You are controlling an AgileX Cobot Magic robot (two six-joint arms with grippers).
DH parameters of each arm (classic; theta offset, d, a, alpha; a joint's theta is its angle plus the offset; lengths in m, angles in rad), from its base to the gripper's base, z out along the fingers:
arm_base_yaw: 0 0.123 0 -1.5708
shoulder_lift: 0.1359 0 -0.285 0
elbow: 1.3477 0 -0.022 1.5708
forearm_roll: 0 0.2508 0 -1.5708
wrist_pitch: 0 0 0.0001 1.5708
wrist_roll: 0 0.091 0 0
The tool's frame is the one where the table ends.
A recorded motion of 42 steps. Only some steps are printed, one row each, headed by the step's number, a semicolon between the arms.
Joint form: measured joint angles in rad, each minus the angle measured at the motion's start. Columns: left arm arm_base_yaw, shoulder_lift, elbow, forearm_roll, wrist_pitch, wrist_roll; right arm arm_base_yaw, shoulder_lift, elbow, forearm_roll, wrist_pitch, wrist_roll.
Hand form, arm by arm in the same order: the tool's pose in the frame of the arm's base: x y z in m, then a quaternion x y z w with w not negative. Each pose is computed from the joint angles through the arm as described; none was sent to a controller.
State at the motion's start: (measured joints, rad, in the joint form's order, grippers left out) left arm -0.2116 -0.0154 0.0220 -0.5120 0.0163 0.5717; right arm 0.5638 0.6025 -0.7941 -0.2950 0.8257 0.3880
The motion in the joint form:
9: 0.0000 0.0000 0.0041 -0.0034 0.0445 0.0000; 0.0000 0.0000 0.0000 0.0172 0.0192 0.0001
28: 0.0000 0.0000 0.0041 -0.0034 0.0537 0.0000; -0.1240 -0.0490 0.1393 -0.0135 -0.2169 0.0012
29: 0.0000 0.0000 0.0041 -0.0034 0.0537 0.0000; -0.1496 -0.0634 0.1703 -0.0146 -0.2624 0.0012
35: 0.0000 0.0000 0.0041 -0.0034 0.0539 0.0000; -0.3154 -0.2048 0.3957 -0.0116 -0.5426 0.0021
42: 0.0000 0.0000 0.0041 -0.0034 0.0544 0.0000; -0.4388 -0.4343 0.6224 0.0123 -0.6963 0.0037
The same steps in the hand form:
9: 0.0545 -0.0146 0.2004 0.10420 0.69091 -0.06564 0.71237; 0.0948 0.0378 0.3586 -0.10673 0.86197 0.09848 0.48571
28: 0.0545 -0.0150 0.1997 0.10622 0.69350 -0.06696 0.70943; 0.1017 0.0303 0.3381 -0.07890 0.82736 0.08626 0.54936
29: 0.0545 -0.0150 0.1997 0.10622 0.69350 -0.06696 0.70943; 0.1017 0.0285 0.3331 -0.07282 0.82033 0.08512 0.56082
35: 0.0545 -0.0150 0.1997 0.10627 0.69355 -0.06699 0.70937; 0.0907 0.0151 0.2953 -0.03194 0.76777 0.07724 0.63525
42: 0.0545 -0.0150 0.1996 0.10638 0.69369 -0.06706 0.70921; 0.0666 0.0050 0.2498 0.00757 0.71885 0.06905 0.69169

